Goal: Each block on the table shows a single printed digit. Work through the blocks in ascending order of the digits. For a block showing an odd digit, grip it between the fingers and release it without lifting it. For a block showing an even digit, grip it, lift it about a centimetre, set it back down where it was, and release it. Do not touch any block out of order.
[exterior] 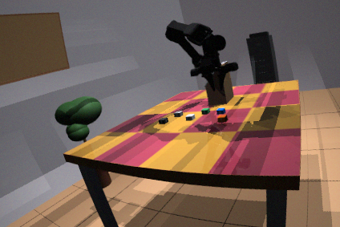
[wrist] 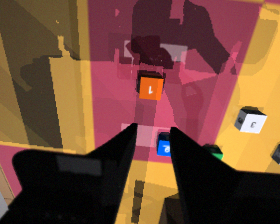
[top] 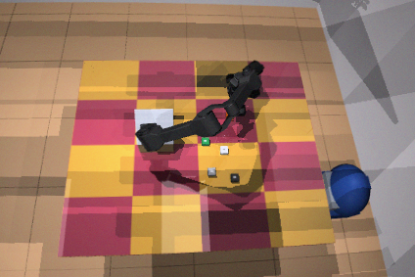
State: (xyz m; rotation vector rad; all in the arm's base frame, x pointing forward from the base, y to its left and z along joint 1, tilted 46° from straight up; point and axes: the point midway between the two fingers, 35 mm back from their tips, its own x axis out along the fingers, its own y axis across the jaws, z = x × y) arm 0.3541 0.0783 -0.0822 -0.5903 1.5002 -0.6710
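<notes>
Now: the white block 40 mm behind my gripper tip, 160 mm to the right of it and 110 mm below it. From my gripper tip the other things lie so: orange block 10 mm ahead, 110 mm below; blue block 100 mm behind, 40 mm to the right, 110 mm below; green block 120 mm behind, 120 mm to the right, 110 mm below.
</notes>
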